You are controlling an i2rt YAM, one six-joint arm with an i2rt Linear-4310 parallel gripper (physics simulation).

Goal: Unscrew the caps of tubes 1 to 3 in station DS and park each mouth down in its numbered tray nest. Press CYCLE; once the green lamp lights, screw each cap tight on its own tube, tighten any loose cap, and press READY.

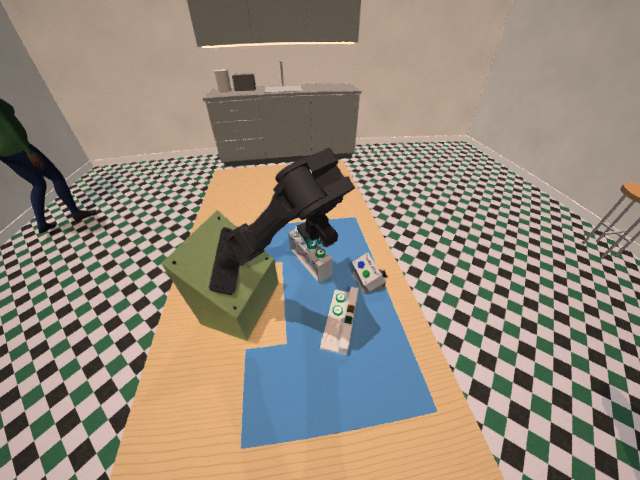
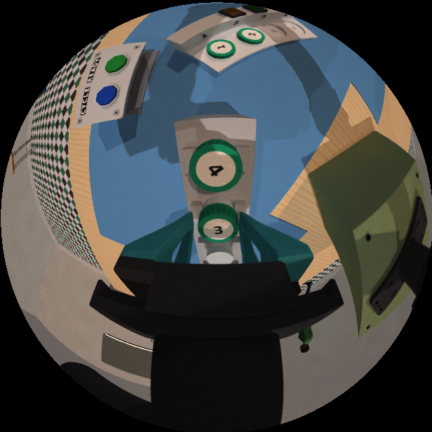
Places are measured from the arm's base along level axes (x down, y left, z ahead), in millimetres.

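Pixels of known places: gripper, fingertip midpoint: [image 1: 313, 245]; arm's base, origin of the base link: [image 1: 226, 260].
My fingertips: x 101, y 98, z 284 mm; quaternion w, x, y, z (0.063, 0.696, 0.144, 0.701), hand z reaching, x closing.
Ahead of a thing's pixels: the offset from my fingertips to its top centre. "spot": to the spot under its first point. Level surfaces: height alone.
The white tube station @(spot: dx +54, dy -80, dz +16 mm) [image 1: 323, 270] [image 2: 238, 132] stands on the blue mat @(dx +112 mm) [image 1: 335, 392]. My gripper [image 1: 311, 242] [image 2: 217, 213] reaches down over it, its teal fingers flanking green cap 3 [image 2: 217, 228], which sits on its tube. The fingers stand slightly apart from the cap, so the gripper is open. Cap 4 @(dx -10, dy -47, dz +14 mm) [image 1: 320, 252] [image 2: 215, 165] sits on the tube beyond it. An uncapped white tube mouth [image 2: 219, 257] shows just below cap 3. Caps 1 [image 2: 220, 48] and 2 [image 2: 250, 35] lie in nests of the white tray @(dx +58, dy -255, dz +24 mm) [image 1: 334, 342]. The button box @(dx +28, dy -118, dz +178 mm) [image 1: 375, 281] carries a blue CYCLE button [image 2: 106, 95] and a green READY button [image 2: 116, 63].
My arm is mounted on a green block [image 1: 198, 269] [image 2: 362, 189] at the table's left. Two dark lamps [image 2: 231, 12] sit on the tray's edge. A person [image 1: 23, 154] walks at the far left, a stool [image 1: 628, 198] stands at the right, and a cabinet [image 1: 281, 121] stands at the back.
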